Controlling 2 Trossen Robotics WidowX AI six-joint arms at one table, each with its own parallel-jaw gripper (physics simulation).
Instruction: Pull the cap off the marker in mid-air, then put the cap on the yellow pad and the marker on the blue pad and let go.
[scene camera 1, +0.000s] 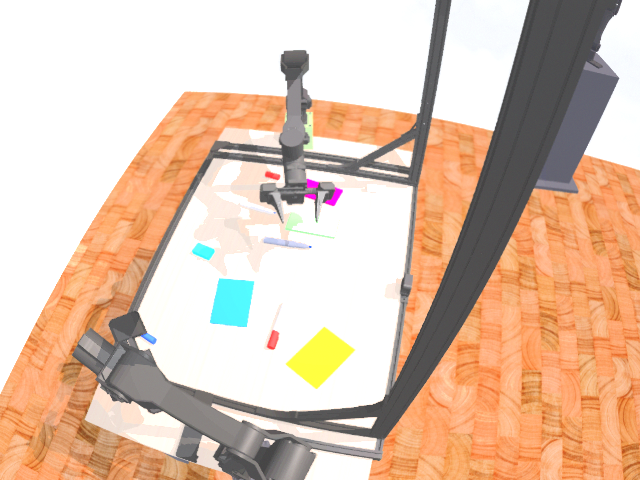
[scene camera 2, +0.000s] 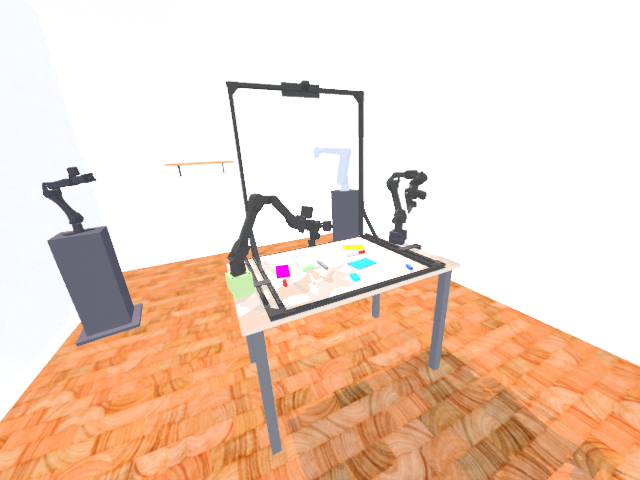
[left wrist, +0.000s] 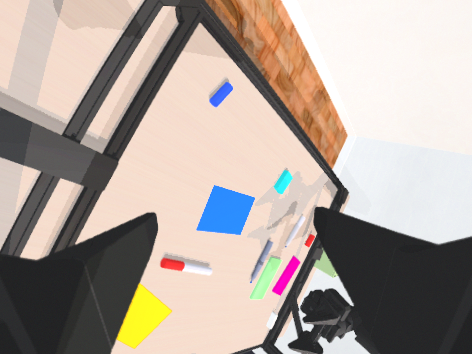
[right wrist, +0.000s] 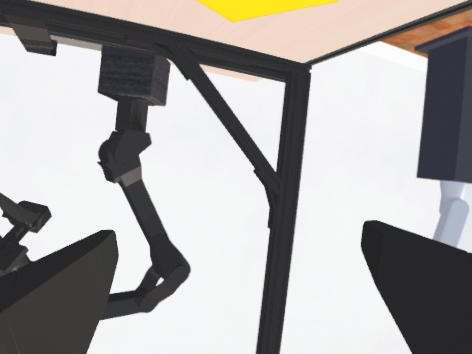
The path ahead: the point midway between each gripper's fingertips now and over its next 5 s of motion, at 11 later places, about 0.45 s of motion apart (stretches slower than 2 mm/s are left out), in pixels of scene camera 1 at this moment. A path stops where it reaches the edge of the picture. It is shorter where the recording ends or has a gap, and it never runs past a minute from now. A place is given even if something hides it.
My left gripper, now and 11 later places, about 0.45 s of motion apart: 150, 353; 188, 347; 196, 346; 213, 340; 241, 335; 248, 333; 255, 330; 263, 323; 264, 323; 265, 323; 265, 323; 272, 330
My right gripper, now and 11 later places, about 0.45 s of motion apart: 300, 222; 300, 222; 288, 269; 284, 284; 282, 285; 282, 284; 283, 284; 281, 288; 283, 289; 283, 290; 283, 298; 283, 300
